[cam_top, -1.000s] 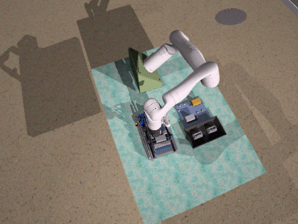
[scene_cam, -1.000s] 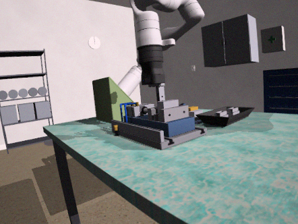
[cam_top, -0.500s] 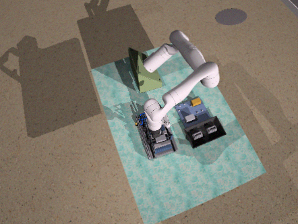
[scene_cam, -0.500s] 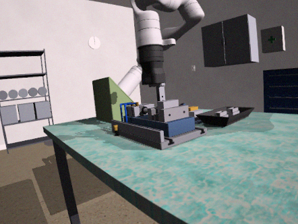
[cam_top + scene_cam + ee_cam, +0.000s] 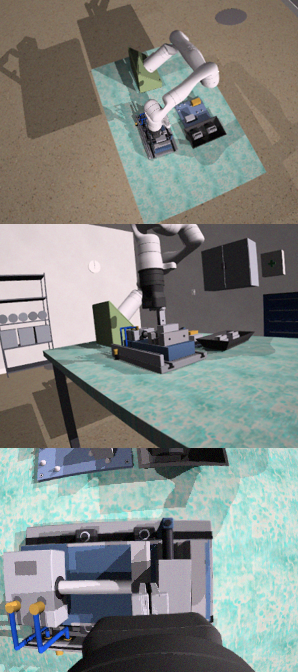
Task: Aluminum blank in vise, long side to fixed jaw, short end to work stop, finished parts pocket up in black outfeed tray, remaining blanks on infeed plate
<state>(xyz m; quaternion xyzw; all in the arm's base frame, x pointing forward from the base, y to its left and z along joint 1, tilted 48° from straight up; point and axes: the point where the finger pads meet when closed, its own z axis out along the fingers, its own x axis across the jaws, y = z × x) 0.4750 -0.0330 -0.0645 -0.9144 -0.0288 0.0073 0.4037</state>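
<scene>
My gripper is now 3 cm short of the gray blank and 2 cm above it. The rest, counted from my hand: fixed jaw (5 cm below, 5 cm ahead, 1 cm to the left); blue infeed plate (28 cm to the left, 12 cm below, 12 cm behind); vise (8 cm below, 5 cm behind).
</scene>
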